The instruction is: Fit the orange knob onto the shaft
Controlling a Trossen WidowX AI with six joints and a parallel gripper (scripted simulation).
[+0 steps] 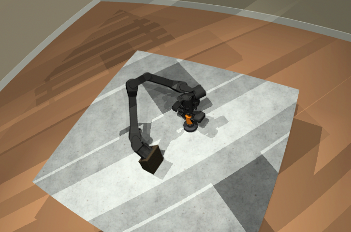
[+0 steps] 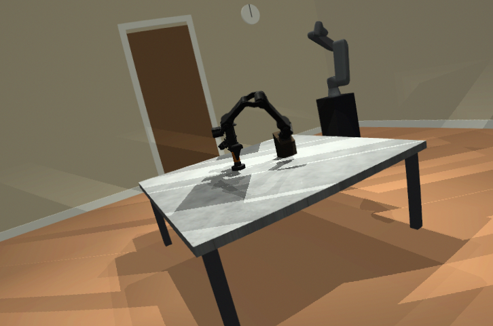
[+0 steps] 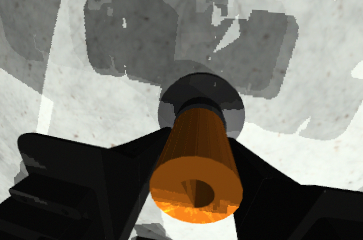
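Right now the orange knob is 2 cm above my gripper tip. The rest, counted from my gripper tip: pedestal (3 cm below).
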